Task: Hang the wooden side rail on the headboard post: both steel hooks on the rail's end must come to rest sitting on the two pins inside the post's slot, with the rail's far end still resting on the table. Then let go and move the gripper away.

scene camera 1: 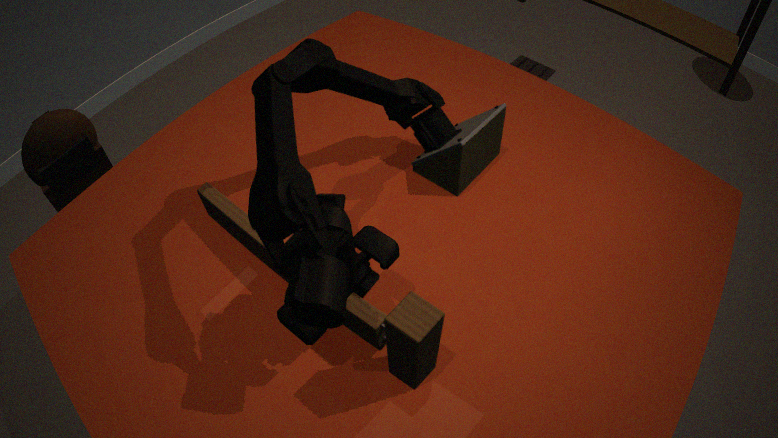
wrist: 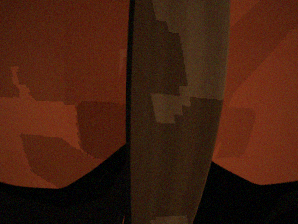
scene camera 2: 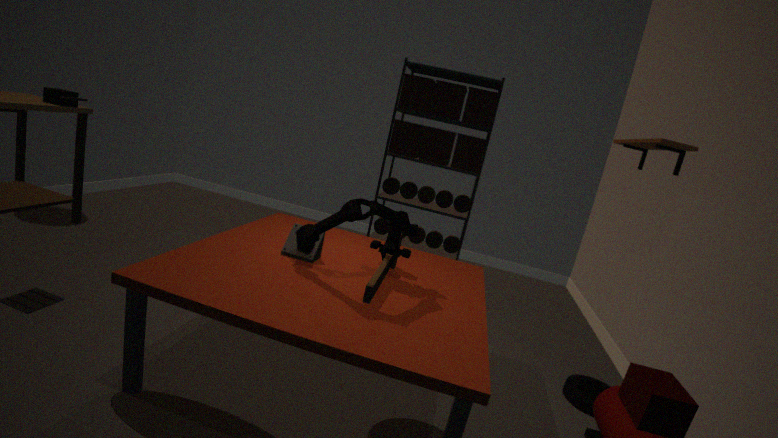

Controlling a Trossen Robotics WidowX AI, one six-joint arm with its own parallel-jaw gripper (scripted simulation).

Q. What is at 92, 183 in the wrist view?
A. The gripper.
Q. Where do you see a wooden side rail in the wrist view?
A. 176, 65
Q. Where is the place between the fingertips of the gripper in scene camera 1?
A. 346, 311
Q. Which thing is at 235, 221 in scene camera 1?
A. A wooden side rail.
